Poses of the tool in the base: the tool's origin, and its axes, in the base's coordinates. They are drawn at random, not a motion.
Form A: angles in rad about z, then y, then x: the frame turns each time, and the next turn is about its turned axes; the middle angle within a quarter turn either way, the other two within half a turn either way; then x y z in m.
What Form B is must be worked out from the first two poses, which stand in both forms.
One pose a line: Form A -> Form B
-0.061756 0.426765 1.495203 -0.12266 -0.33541 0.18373 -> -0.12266 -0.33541 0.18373 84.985 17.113 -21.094
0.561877 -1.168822 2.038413 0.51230 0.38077 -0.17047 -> 0.51230 0.38077 -0.17047 116.594 -12.358 87.545
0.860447 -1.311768 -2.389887 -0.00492 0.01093 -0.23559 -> -0.00492 0.01093 -0.23559 -79.868 -70.765 -54.607
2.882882 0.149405 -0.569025 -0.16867 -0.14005 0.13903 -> -0.16867 -0.14005 0.13903 -18.118 -45.376 160.960
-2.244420 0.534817 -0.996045 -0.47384 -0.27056 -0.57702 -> -0.47384 -0.27056 -0.57702 1.308 72.064 -99.018
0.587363 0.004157 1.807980 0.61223 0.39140 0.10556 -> 0.61223 0.39140 0.10556 100.166 30.472 23.646
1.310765 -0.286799 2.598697 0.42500 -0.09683 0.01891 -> 0.42500 -0.09683 0.01891 129.992 91.867 45.186
